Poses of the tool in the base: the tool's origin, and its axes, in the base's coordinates. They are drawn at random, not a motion.
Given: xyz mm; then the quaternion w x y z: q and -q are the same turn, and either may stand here.
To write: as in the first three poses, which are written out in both.
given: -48, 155, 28, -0.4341, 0.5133, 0.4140, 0.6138
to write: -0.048, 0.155, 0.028, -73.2, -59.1, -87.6
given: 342, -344, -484, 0.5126, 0.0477, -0.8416, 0.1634
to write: 0.342, -0.344, -0.484, 6.6, -116.0, 22.5
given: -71, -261, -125, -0.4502, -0.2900, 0.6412, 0.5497
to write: -0.071, -0.261, -0.125, 41.1, -90.8, -77.9
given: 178, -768, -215, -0.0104, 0.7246, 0.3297, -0.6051
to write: 0.178, -0.768, -0.215, -129.6, -59.0, 108.2
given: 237, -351, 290, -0.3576, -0.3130, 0.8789, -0.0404
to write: 0.237, -0.351, 0.290, 46.3, -130.0, 6.0
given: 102, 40, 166, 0.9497, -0.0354, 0.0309, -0.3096
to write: 0.102, 0.040, 0.166, -4.1, 3.6, -36.1
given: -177, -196, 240, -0.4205, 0.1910, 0.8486, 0.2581
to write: -0.177, -0.196, 0.240, -27.4, -121.8, -37.1
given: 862, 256, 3, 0.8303, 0.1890, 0.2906, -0.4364
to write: 0.862, 0.256, 0.003, 23.0, 35.3, -53.0
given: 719, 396, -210, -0.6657, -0.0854, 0.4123, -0.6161
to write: 0.719, 0.396, -0.210, 11.0, -53.3, 79.7
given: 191, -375, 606, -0.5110, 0.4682, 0.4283, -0.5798
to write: 0.191, -0.375, 0.606, -64.6, -59.1, 80.0
